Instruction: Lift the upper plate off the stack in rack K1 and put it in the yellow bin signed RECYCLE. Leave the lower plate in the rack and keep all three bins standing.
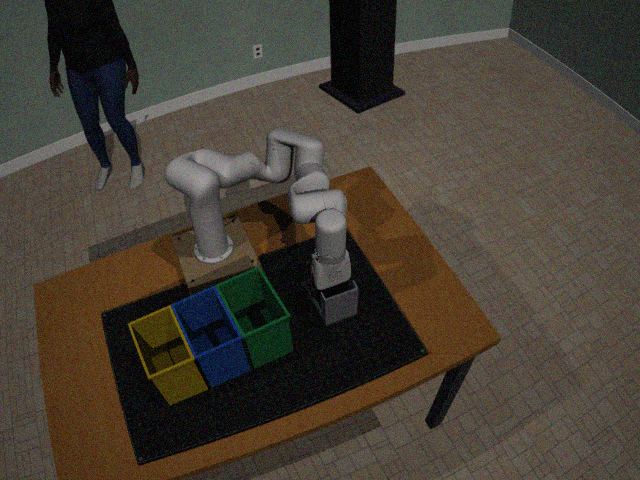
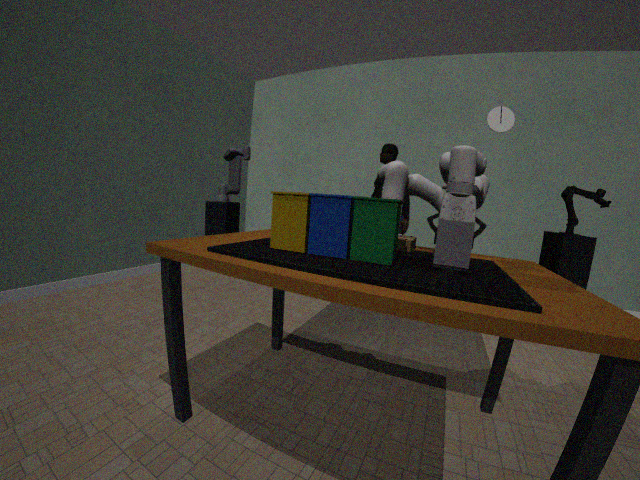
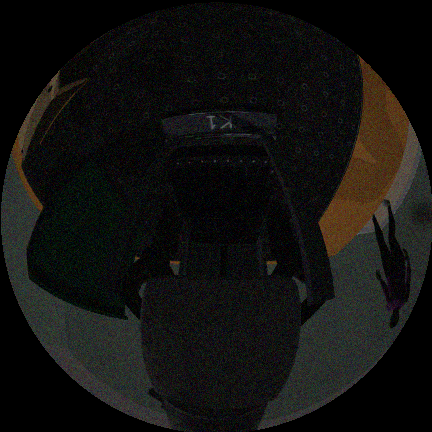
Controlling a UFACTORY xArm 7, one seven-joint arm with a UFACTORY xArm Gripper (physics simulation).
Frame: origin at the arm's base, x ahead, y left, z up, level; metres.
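Seen in the pictures: gripper, fingertip midpoint: (image 1: pixel 330 291) (image 3: pixel 221 212); arm's base at its link origin: (image 1: pixel 213 249).
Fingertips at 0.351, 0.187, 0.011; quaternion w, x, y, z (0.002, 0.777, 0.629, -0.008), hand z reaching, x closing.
Offsets run from my fingertips to a thing's top centre, as dx, dy, dz. Level surfaces: height alone.
Rack K1 {-0.002, +0.000, +0.085} (image 1: pixel 342 305) (image 2: pixel 453 243) (image 3: pixel 220 123) is a grey, open-topped holder on the black mat, right of the bins. My gripper (image 1: pixel 333 287) (image 3: pixel 221 212) is open and points down at the rack's top, its fingers spread low at the rack and partly hidden. The plates in the rack are too dark and hidden to tell apart. The yellow bin {-0.053, -0.486, +0.126} (image 1: pixel 180 383) (image 2: pixel 289 223) stands upright at the left end of the row. The blue bin {-0.038, -0.356, +0.126} (image 1: pixel 223 364) (image 2: pixel 328 226) and green bin {-0.022, -0.227, +0.126} (image 1: pixel 269 342) (image 2: pixel 374 230) (image 3: pixel 85 250) also stand upright. The RECYCLE sign is not readable.
The black mat {dz -0.054} (image 1: pixel 372 338) (image 2: pixel 496 290) lies on the wooden table {dz -0.067} (image 1: pixel 72 299) (image 2: pixel 584 310). The arm's base board (image 1: pixel 222 271) is behind the bins. The green bin is the one nearest the rack. A person (image 1: pixel 95 77) stands beyond the table.
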